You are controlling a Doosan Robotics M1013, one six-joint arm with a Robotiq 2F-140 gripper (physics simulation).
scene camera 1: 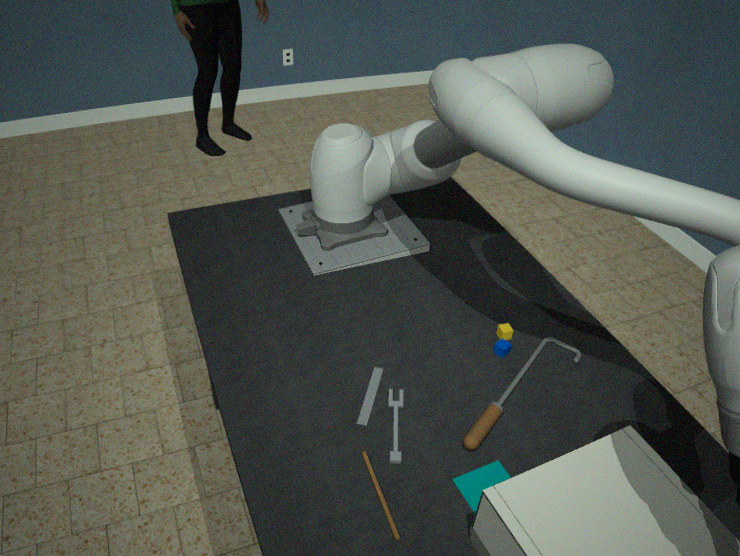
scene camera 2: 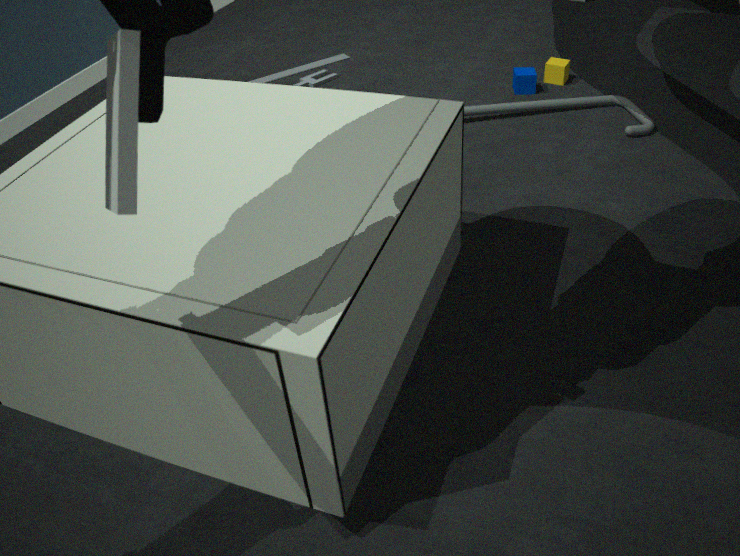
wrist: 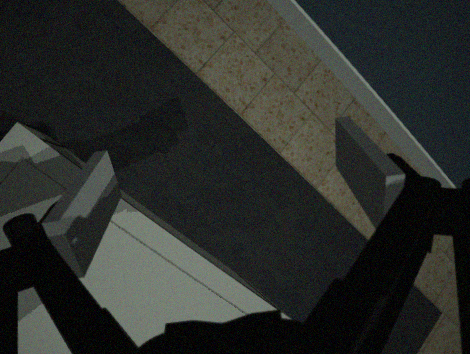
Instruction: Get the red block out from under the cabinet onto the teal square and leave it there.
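Where they show: gripper, between the fingertips: [wrist: 223,158]; arm's base, origin of its link: [scene camera 1: 344,225].
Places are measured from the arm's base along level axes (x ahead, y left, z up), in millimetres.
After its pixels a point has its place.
Observation:
The white cabinet [scene camera 1: 574,490] @[y -15, x 947, z 120 mm] [scene camera 2: 149,179] @[y -17, x 1044, z 120 mm] [wrist: 165,270] @[y -2, x 1133, z 120 mm] stands on the dark mat. The teal square [scene camera 1: 478,478] @[y -69, x 802, z -15 mm] lies flat beside the cabinet, partly hidden by it in scene camera 1. The red block does not show in any view. My gripper [wrist: 223,158] @[y 40, x 1216, z 217 mm] is wide open and holds nothing. In the wrist view its left finger appears over the cabinet top and its right finger over the floor past the mat's edge. In scene camera 2 one grey finger pad hangs in front of the cabinet top.
A hook tool with a wooden handle [scene camera 1: 483,426] @[y -19, x 726, z 17 mm] [scene camera 2: 538,106] @[y 168, x 614, z -4 mm] lies near the cabinet. A blue block [scene camera 1: 502,348] @[y 131, x 561, z 9 mm] [scene camera 2: 524,80] @[y 142, x 564, z 3 mm] and yellow block [scene camera 1: 505,331] @[y 166, x 519, z 9 mm] [scene camera 2: 556,71] @[y 174, x 522, z 2 mm] are beyond it. A fork tool [scene camera 1: 395,430] @[y -160, x 656, z -10 mm], flat grey strip [scene camera 1: 370,395] @[y -167, x 558, z -14 mm] and thin wooden stick [scene camera 1: 380,495] @[y -242, x 771, z -8 mm] lie on the mat.

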